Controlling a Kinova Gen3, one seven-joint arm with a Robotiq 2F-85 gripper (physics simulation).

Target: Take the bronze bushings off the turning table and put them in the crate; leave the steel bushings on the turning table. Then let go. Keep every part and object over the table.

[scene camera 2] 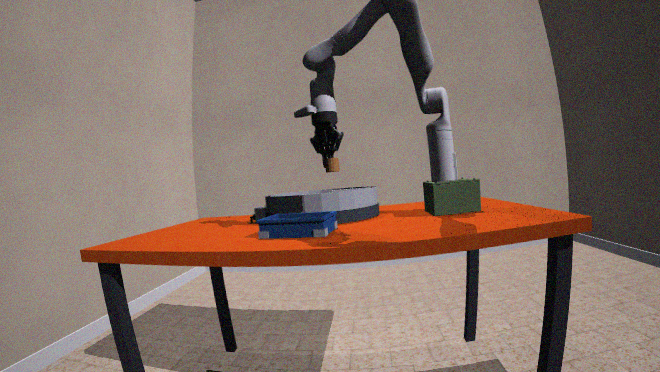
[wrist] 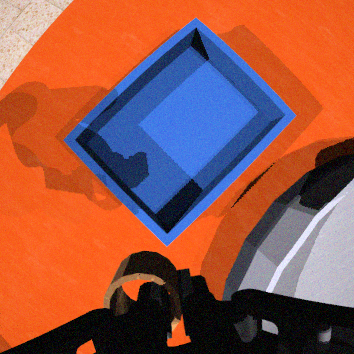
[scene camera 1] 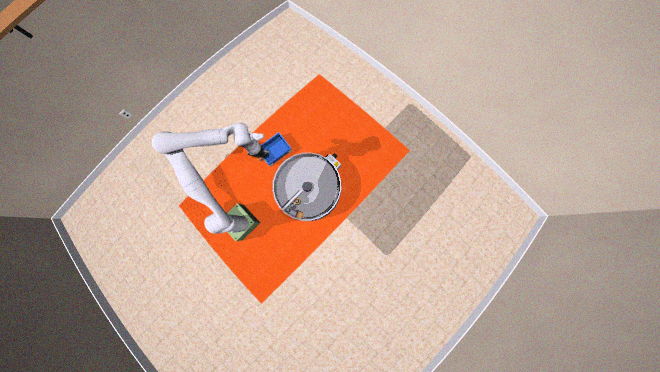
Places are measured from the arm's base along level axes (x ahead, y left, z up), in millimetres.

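Pixels of known places: gripper, fingertip midpoint: [scene camera 2: 328,167] [wrist: 173,285] [scene camera 1: 263,157]; arm's base at its link origin: [scene camera 2: 444,180] [scene camera 1: 240,223].
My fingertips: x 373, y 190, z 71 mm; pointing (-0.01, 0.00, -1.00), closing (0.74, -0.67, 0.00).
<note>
Ahead of a thing's pixels: the offset from my fingertips to its middle. "*": to the spot under its first point. Level surfaces: height alone.
My gripper [scene camera 1: 263,156] [scene camera 2: 326,162] [wrist: 173,285] is shut on the wall of a bronze bushing {12 mm back, 11 mm left, 6 mm up} [scene camera 2: 333,165] [wrist: 142,262], with one finger inside its hole. It holds the bushing high above the table, beside the blue crate {89 mm ahead, 60 mm left, 151 mm down} [scene camera 1: 281,156] [scene camera 2: 295,230] [wrist: 231,179]. No bushing shows inside the crate in the wrist view. The grey turning table [scene camera 1: 322,182] [scene camera 2: 350,201] [wrist: 325,260] stands beside the crate. On it, near its lower left rim in scene camera 1, a bronze bushing {* 28 mm back, 317 mm right, 123 mm down} [scene camera 1: 297,201] and another bronze one {72 mm back, 392 mm right, 104 mm down} [scene camera 1: 299,215] lie close to small grey steel bushings {91 mm back, 358 mm right, 104 mm down} [scene camera 1: 293,212], which are hard to tell apart.
A pale bar {* 49 mm back, 296 mm right, 76 mm down} [scene camera 1: 291,200] crosses part of the turning table near the bushings. A small box {* 316 mm ahead, 279 mm right, 118 mm down} [scene camera 1: 333,160] sits at the turning table's outer rim. The arm's green base block [scene camera 1: 254,223] [scene camera 2: 452,197] stands on the orange table {176 mm down} [scene camera 1: 320,100] [scene camera 2: 200,250] [wrist: 40,240].
</note>
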